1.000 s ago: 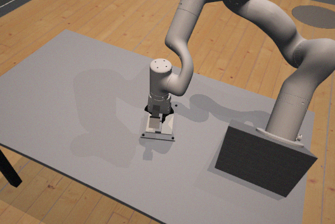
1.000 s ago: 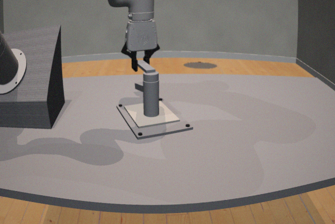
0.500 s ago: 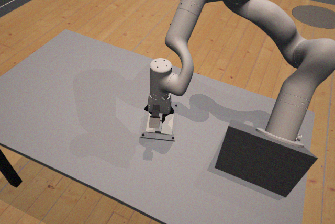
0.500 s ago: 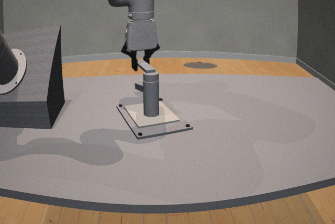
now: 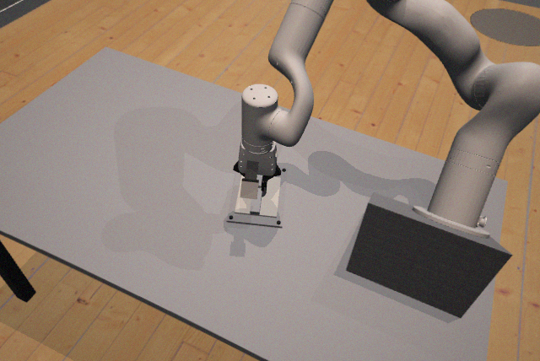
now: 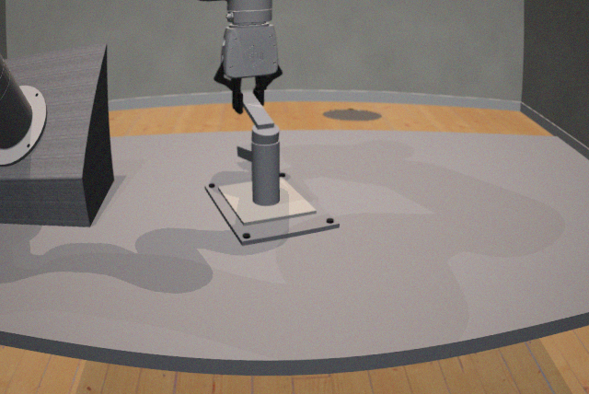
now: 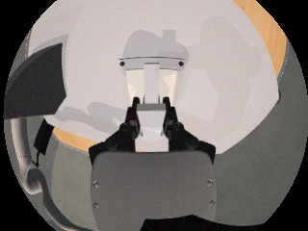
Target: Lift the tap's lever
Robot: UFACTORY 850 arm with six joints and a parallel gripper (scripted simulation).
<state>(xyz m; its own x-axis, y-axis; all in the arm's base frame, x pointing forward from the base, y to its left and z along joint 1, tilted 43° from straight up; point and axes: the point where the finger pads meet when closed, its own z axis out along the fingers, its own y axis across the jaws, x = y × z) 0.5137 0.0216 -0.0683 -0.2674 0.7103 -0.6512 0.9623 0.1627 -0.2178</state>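
Right now the tap lever is 60 mm to the right of my hand, 20 mm below it and 20 mm ahead of it.
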